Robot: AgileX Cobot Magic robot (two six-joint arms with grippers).
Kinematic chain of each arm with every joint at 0, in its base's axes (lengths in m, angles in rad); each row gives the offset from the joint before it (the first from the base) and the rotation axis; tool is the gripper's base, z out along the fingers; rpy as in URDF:
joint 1: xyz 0 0 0.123 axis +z
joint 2: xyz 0 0 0 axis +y
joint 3: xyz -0.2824 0 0.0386 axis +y
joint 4: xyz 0.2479 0 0.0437 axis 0.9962 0 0.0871
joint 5: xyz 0 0 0 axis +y
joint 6: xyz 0.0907 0 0.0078 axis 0.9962 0 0.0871
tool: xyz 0 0 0 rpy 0 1.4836 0
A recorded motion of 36 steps. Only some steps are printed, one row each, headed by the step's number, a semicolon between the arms.
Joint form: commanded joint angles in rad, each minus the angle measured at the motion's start. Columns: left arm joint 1, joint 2, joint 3, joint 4, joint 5, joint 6; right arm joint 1, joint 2, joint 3, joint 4, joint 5, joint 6.
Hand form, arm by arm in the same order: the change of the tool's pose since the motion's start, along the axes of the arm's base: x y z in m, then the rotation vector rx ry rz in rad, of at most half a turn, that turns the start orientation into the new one. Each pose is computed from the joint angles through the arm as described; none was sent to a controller.
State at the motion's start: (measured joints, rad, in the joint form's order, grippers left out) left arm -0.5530 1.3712 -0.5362 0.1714 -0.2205 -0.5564; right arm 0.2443 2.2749 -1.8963 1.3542 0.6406 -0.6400
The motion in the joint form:
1: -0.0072 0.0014 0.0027 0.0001 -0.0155 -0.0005; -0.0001 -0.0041 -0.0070 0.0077 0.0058 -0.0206
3: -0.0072 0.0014 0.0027 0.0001 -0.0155 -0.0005; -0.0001 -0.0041 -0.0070 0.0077 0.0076 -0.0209
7: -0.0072 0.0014 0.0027 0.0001 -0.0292 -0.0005; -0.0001 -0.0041 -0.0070 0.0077 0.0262 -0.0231
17: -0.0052 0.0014 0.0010 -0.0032 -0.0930 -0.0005; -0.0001 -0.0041 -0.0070 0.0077 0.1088 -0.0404
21: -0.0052 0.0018 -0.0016 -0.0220 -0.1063 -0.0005; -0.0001 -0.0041 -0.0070 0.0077 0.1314 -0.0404
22: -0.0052 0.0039 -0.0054 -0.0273 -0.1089 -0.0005; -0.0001 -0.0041 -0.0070 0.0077 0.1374 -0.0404
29: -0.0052 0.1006 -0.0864 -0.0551 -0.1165 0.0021; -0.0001 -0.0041 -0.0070 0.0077 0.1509 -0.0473
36: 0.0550 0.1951 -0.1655 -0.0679 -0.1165 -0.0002; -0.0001 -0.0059 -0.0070 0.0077 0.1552 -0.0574
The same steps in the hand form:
1: -0.0009 -0.0019 0.0001 -0.0077 -0.0083 -0.0090; -0.0002 0.0004 0.0047 -0.0006 -0.0228 0.0103
3: -0.0009 -0.0019 0.0001 -0.0077 -0.0083 -0.0090; -0.0003 0.0005 0.0047 -0.0004 -0.0225 0.0121
7: -0.0005 -0.0024 0.0012 -0.0162 -0.0189 -0.0107; -0.0017 0.0015 0.0048 0.0026 -0.0192 0.0303
17: 0.0018 -0.0042 0.0068 -0.0585 -0.0687 -0.0143; -0.0079 0.0057 0.0050 0.0121 -0.0108 0.1137
21: 0.0029 -0.0045 0.0085 -0.0791 -0.0741 -0.0025; -0.0097 0.0068 0.0051 0.0173 -0.0049 0.1349
22: 0.0038 -0.0050 0.0093 -0.0848 -0.0757 0.0010; -0.0101 0.0071 0.0051 0.0187 -0.0034 0.1406
29: 0.0253 -0.0175 0.0059 -0.0956 -0.0598 0.0194; -0.0112 0.0077 0.0052 0.0184 -0.0053 0.1556
36: 0.0554 -0.0136 -0.0006 -0.0952 -0.0440 0.0903; -0.0117 0.0078 0.0061 0.0145 -0.0140 0.1631

